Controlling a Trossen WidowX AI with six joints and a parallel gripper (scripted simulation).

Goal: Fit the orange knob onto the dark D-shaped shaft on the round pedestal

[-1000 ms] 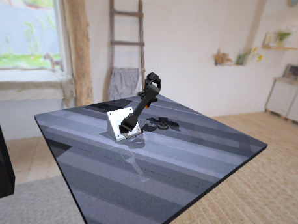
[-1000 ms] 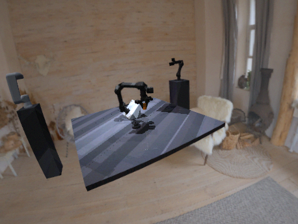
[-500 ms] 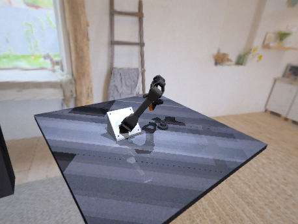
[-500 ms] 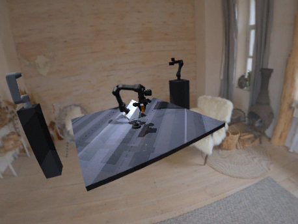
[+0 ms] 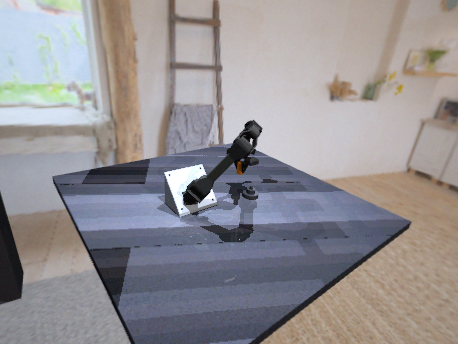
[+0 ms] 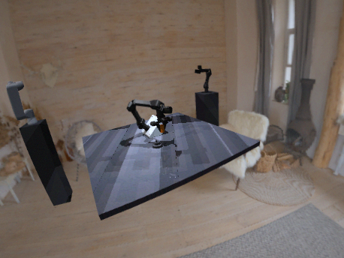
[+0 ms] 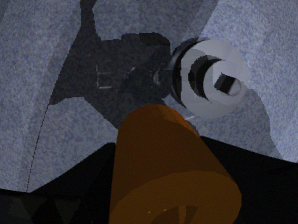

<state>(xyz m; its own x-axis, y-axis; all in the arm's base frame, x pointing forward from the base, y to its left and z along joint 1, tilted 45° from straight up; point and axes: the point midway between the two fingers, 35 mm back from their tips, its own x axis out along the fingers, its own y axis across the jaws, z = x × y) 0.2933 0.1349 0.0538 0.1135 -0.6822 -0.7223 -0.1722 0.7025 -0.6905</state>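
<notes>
The dark round pedestal lies 9 cm below my gripper tip, 7 cm to the right of it and 3 cm ahead of it. Round my gripper tip: orange knob (2 cm above).
</notes>
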